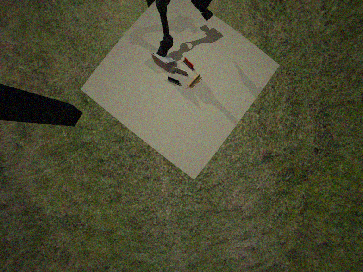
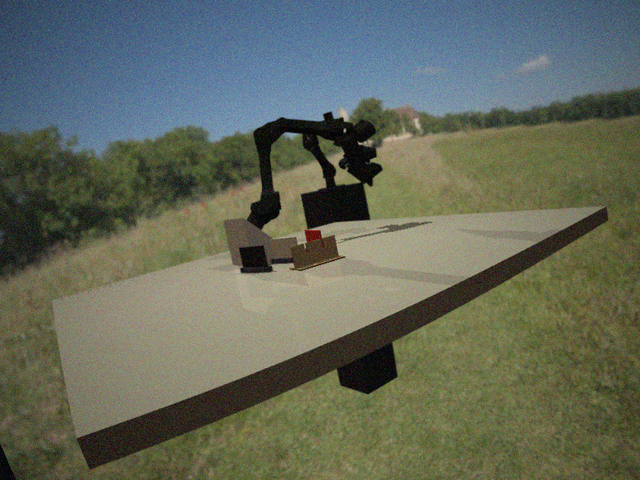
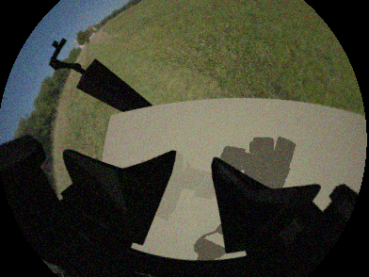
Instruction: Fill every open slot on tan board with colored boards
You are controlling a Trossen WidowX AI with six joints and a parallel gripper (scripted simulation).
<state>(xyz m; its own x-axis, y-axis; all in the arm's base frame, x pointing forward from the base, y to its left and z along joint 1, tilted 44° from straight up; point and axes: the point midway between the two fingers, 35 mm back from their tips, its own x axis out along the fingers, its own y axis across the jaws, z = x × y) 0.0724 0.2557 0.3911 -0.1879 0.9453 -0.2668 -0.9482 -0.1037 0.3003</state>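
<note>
Right now the dark board is 13 cm ahead of my gripper tip, 58 cm to the right of it and 13 cm below it. Round my gripper tip: red board 14 cm ahead, 39 cm to the right, 13 cm below; then tan board 27 cm ahead, 48 cm to the right, 13 cm below.
</note>
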